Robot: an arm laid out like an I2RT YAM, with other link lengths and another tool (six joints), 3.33 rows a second.
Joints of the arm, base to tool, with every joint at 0 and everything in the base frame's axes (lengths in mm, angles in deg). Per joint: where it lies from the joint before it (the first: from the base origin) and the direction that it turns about. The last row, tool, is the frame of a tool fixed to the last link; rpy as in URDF.
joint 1: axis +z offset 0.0 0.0 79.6
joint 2: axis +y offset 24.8 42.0 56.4
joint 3: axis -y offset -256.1 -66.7 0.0
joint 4: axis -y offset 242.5 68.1 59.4
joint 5: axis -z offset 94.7 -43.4 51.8
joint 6: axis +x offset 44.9 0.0 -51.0
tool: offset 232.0 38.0 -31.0 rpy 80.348 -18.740 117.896
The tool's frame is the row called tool.
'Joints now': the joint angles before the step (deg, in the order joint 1, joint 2, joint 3, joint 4, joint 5, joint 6). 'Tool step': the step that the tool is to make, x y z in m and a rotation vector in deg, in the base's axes. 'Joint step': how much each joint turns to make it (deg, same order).
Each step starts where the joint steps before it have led.
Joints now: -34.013, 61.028, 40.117, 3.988, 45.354, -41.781
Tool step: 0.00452, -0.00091, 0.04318, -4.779, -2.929, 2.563
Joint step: -0.704, -4.390, -0.649, 4.242, -2.671, -4.121
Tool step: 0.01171, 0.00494, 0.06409, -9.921, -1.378, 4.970
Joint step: -0.010, -4.540, -3.087, 11.781, -4.688, -9.922
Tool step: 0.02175, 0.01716, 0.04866, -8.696, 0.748, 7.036
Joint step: 0.010, -3.050, -2.028, 7.671, -8.097, -7.747
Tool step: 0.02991, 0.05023, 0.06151, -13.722, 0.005, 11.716
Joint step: -0.001, -5.533, -4.614, 9.874, -14.689, -7.566
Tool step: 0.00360, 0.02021, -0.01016, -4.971, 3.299, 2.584
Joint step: -0.079, -3.738, -5.616, 2.986, -4.886, -4.446
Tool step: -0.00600, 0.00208, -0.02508, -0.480, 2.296, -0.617
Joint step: -0.355, -2.828, -4.641, 0.503, -0.463, -1.692
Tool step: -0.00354, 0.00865, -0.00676, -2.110, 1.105, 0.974
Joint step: -0.906, -3.175, -3.205, 0.569, -2.673, -1.413
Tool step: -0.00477, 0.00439, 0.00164, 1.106, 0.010, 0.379
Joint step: 0.023, -3.653, 1.081, -5.514, 0.032, 0.964
